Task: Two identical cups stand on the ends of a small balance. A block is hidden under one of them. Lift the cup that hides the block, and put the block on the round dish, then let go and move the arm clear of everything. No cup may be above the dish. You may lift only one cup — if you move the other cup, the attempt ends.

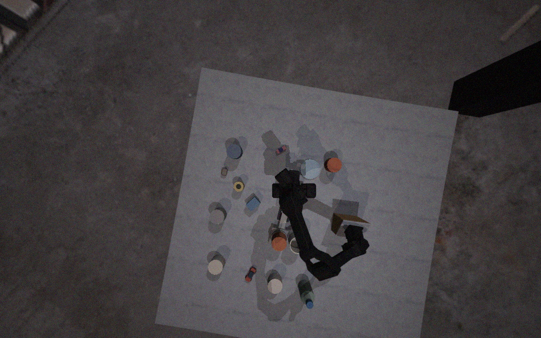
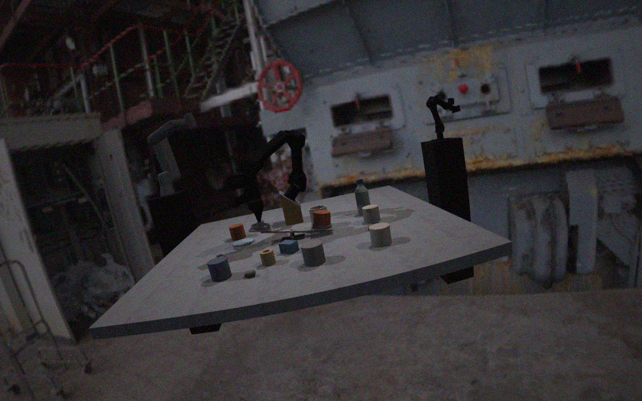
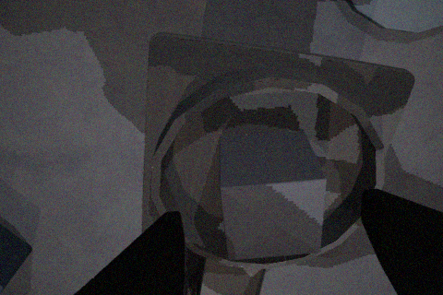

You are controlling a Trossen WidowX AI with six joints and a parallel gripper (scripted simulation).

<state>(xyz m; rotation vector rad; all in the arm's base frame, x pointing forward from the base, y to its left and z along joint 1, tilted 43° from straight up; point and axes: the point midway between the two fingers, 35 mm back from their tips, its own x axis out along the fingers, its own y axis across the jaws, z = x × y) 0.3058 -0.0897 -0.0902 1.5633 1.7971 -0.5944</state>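
My gripper tip is now 2 cm above the grey block. The rest, counted from my gripper tip: beam 1 cm ahead, 13 cm to the left, 7 cm below; then balance 1 cm ahead, 13 cm to the left, 8 cm below; then dish 8 cm behind, 11 cm to the right, 10 cm below.
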